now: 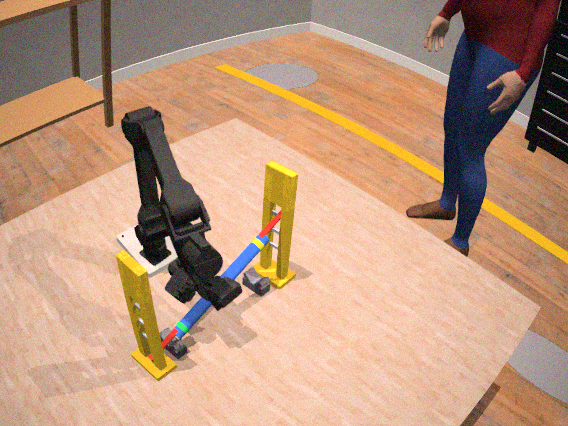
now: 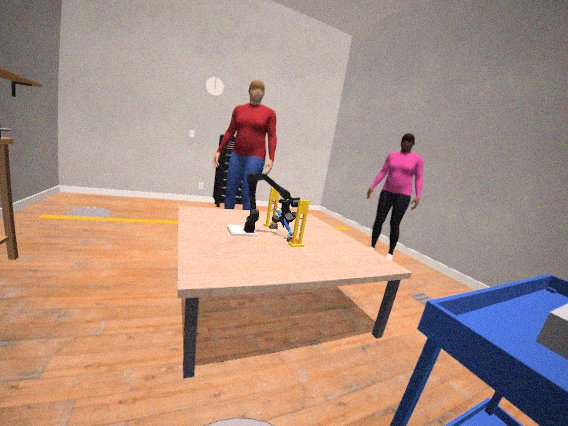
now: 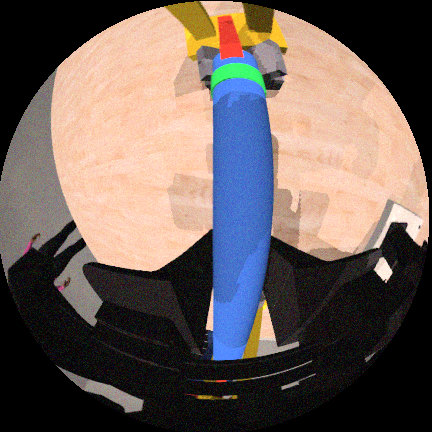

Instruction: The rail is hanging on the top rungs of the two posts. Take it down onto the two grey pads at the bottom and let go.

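Frame: origin at the arm's base, x ahead, y left, z up, level; centimetres.
Where they show: gripper, between the fingertips: [image 1: 215,307] [image 2: 285,227] [image 3: 233,234]; arm's base, origin of its link: [image 1: 155,253] [image 2: 248,231] [image 3: 391,239].
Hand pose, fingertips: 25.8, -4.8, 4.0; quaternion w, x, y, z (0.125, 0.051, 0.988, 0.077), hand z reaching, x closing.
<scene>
Things, the pixels of their centre, and the offset from my fingertips, as dx, dy, dz. "spot": a spot on its surface instead. Level surfaces: height alone.
- rail, middle of its body: [image 3: 235,306] [image 1: 219,286] [image 2: 283,220] -0.7, +2.3, +4.2
- far yellow post, a spot on its surface: [image 1: 281,190] spot: +0.4, +20.2, +19.9
- wooden table, height of its surface: dz -5.7
The rail [image 1: 246,258] [image 3: 242,175] is blue with red ends and slopes steeply. Its green-banded end is low, at the grey pad [image 1: 177,347] [image 3: 270,59] by the near yellow post [image 1: 138,300]; whether it touches this pad is unclear. Its yellow-banded end is high above the other grey pad [image 1: 256,282], with the red tip between the legs of the far yellow post [image 1: 281,190], near the upper rungs. Contact with a rung cannot be told. My black gripper [image 1: 204,296] [image 3: 233,234] is shut on the rail's blue middle.
The posts stand on the wooden table [image 1: 400,325] [image 2: 240,267], one at each rail end. The arm's white base plate [image 1: 127,240] [image 2: 235,230] is behind the rail. A person in red [image 1: 465,125] [image 2: 250,132] stands beyond the table; a blue cart [image 2: 480,345] stands at the front right.
</scene>
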